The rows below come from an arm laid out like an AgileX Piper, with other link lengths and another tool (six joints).
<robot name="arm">
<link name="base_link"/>
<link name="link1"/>
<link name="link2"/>
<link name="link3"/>
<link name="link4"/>
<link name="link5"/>
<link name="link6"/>
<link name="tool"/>
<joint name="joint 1" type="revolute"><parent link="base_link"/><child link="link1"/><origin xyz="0 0 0.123" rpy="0 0 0"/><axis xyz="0 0 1"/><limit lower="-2.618" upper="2.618"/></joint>
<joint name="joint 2" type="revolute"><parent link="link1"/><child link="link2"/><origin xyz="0 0 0" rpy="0 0 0"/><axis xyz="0 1 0"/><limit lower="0" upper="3.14"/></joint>
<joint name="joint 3" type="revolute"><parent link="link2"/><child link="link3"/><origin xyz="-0.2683 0 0.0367" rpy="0 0 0"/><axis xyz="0 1 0"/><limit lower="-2.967" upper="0"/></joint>
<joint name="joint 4" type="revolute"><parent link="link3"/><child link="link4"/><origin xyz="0.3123 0 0.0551" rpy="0 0 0"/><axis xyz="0.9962 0 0.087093"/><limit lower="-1.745" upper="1.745"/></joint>
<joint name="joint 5" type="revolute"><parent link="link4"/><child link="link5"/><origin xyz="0 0 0" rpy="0 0 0"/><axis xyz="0 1 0"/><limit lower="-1.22" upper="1.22"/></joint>
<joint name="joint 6" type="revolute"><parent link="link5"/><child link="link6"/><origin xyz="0.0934 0 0.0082" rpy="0 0 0"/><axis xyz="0.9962 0 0.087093"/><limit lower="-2.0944" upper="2.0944"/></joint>
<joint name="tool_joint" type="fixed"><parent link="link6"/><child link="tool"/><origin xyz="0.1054 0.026 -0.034" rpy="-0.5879 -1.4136 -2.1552"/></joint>
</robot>
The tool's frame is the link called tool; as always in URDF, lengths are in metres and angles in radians.
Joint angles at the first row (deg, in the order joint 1, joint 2, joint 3, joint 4, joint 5, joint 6):
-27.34 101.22 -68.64 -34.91 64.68 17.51
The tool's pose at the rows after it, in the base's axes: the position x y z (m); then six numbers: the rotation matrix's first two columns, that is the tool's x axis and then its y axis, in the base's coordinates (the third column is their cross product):
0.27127, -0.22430, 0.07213, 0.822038, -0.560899, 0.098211, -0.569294, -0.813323, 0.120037
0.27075, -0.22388, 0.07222, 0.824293, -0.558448, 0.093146, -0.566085, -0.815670, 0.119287
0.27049, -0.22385, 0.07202, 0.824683, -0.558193, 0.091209, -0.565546, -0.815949, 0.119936
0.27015, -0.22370, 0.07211, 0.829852, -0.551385, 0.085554, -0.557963, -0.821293, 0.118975
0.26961, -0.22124, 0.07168, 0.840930, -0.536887, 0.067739, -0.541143, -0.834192, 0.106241
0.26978, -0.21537, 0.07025, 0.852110, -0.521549, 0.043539, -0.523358, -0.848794, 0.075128
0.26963, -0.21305, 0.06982, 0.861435, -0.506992, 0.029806, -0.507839, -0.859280, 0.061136
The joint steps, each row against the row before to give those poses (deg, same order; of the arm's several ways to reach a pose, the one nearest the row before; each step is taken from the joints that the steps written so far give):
0.00 0.16 0.00 1.50 0.11 -1.32
0.00 0.00 0.00 0.14 0.13 -0.37
0.00 0.05 0.00 -0.01 0.05 -0.05
0.00 0.00 0.00 0.13 0.00 -0.64
0.00 0.00 0.00 1.00 0.06 -1.83
0.00 0.00 0.00 2.20 0.06 -2.53
0.00 0.00 0.00 0.98 0.00 -1.65

